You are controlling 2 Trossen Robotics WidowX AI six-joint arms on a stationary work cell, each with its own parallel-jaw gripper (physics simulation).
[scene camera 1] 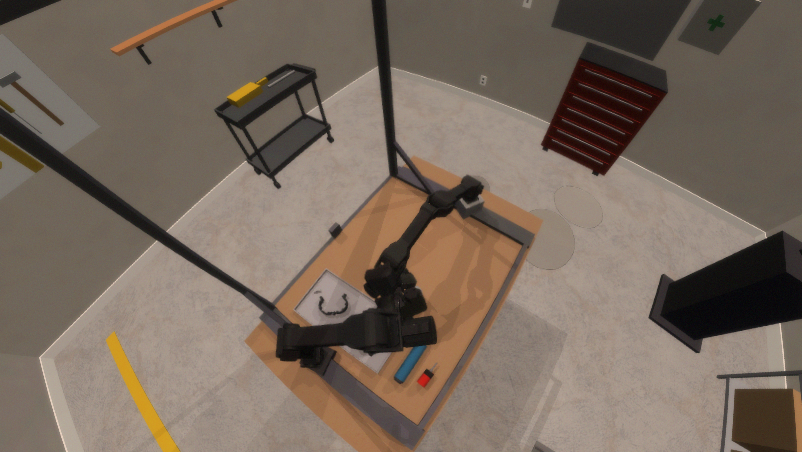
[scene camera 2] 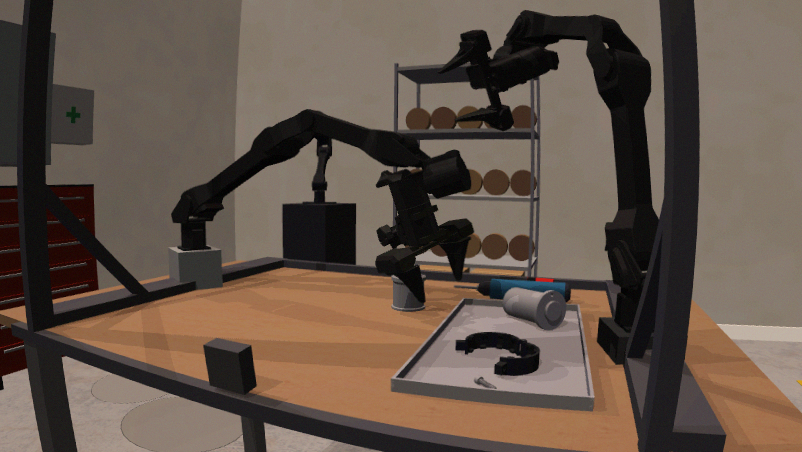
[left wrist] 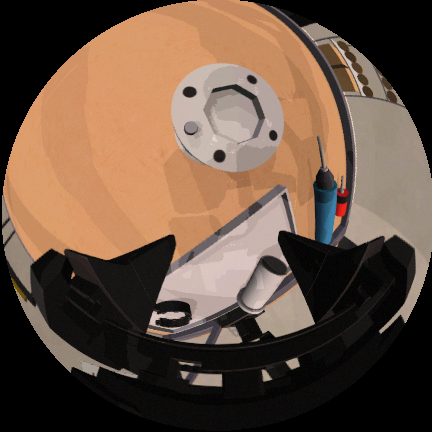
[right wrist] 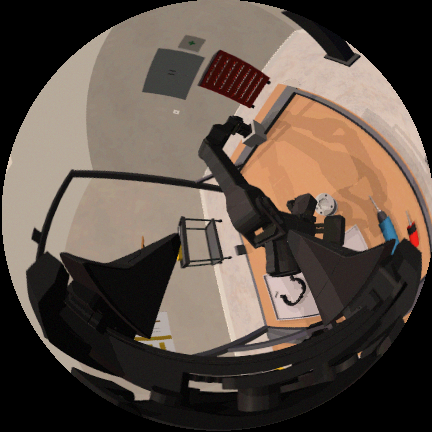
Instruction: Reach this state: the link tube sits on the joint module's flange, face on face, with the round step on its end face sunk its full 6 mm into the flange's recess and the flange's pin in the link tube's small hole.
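Places are measured from the left arm's base along level axes (x ahead, y left, z up), in centimetres.
Pixels of known places: left gripper, fingertip midpoint: (scene camera 2: 441, 291) (left wrist: 227, 238) (right wrist: 325, 234); right gripper, fingertip midpoint: (scene camera 1: 393, 275) (scene camera 2: 447, 97) (right wrist: 235, 237); left arm's base, link origin: (scene camera 1: 469, 196) (scene camera 2: 193, 248) (right wrist: 247, 130); right arm's base, link origin: (scene camera 1: 316, 356) (left wrist: 244, 319).
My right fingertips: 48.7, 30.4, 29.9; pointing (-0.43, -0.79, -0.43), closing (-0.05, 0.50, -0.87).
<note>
Ahead of a thing's pixels: the offset from my right fingertips to its top centre, as dx, dy, dz.
The joint module @(-7.1, -2.4, -31.9) (scene camera 2: 403, 296) (left wrist: 230, 159) (right wrist: 326, 204) stands upright on the table, a grey cylinder. Its flange faces up with the recess, dark holes and a raised pin @(-6.1, -4.7, -31.9) (left wrist: 191, 128). The grey link tube @(+15.7, +5.1, -31.6) (scene camera 2: 527, 306) (left wrist: 260, 286) lies on its side in the tray, apart from the module. Its stepped end with a small hole faces front right in scene camera 2, where the arms hide it in scene camera 1. My left gripper (scene camera 2: 440, 290) (left wrist: 227, 238) is open and empty, pointing down by the module. My right gripper (scene camera 2: 449, 96) is open and empty, high above the table.
The tray @(+19.1, -5.4, -36.7) (scene camera 2: 491, 397) (left wrist: 235, 250) also holds a black open clamp @(+22.9, -13.2, -35.7) (scene camera 1: 333, 312) (scene camera 2: 529, 353) and a small screw @(+27.8, -20.9, -36.9) (scene camera 2: 484, 382). A blue power driver @(+1.7, +17.5, -34.2) (scene camera 1: 409, 363) (left wrist: 325, 210) and a red tool @(+0.7, +25.8, -34.9) (scene camera 1: 425, 377) (left wrist: 341, 204) lie behind the tray in scene camera 2.
</note>
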